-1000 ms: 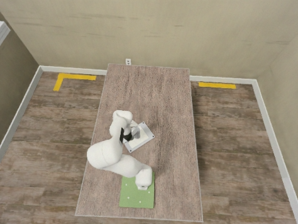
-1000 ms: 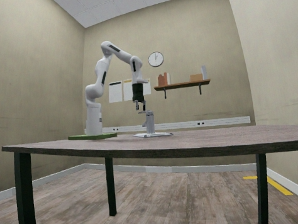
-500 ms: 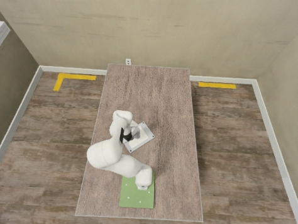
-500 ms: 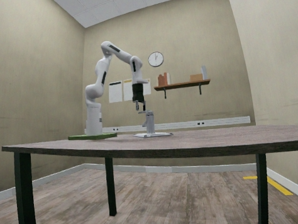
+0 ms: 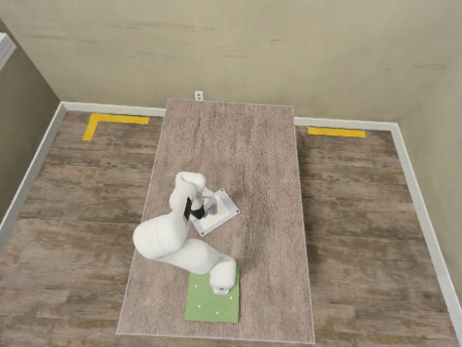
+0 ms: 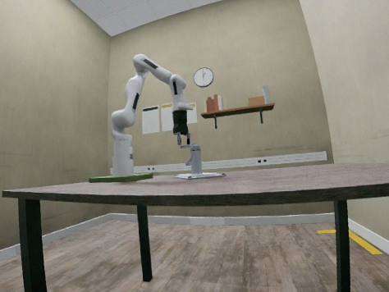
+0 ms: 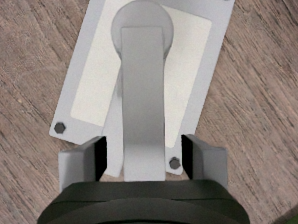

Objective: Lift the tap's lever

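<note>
My hand is 30 mm short of the flat lever, 20 mm to the left of it and 20 mm above it. From my hand the other things lie so: grey tap: 70 mm below, 50 mm ahead, 30 mm to the right.
</note>
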